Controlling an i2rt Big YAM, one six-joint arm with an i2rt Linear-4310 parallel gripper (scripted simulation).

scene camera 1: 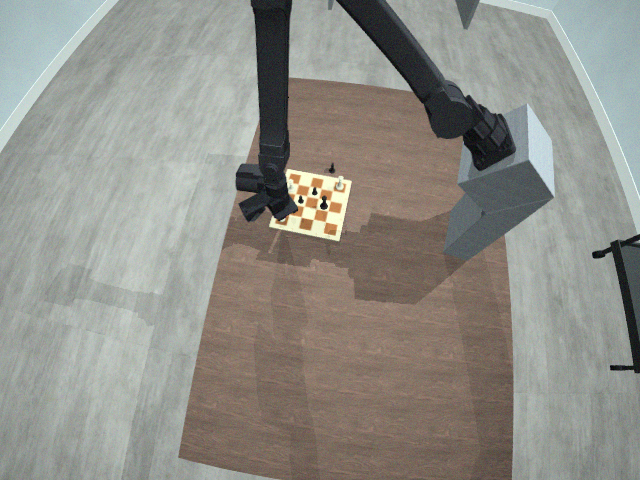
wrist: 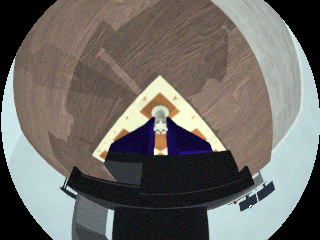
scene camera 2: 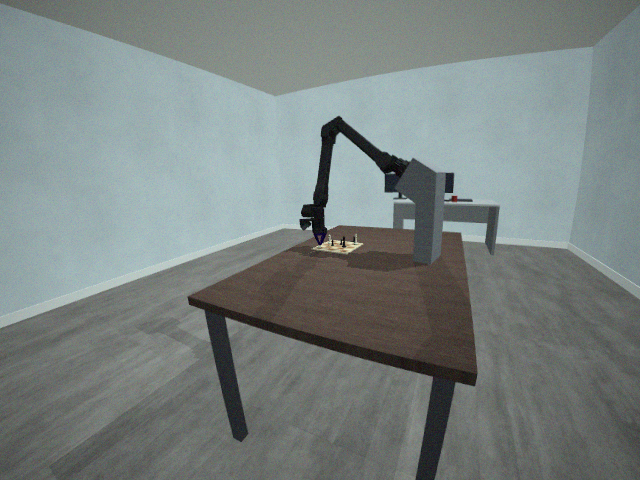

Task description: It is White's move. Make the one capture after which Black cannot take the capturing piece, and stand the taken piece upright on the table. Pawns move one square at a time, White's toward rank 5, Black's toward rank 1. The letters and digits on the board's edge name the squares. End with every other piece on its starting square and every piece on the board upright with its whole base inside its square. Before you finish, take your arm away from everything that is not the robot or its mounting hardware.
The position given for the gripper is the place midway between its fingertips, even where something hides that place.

Observation:
In view: the gripper [wrist: 160,121] and a chessboard [scene camera 1: 310,219].
The chessboard also shows in the wrist view [wrist: 159,92].

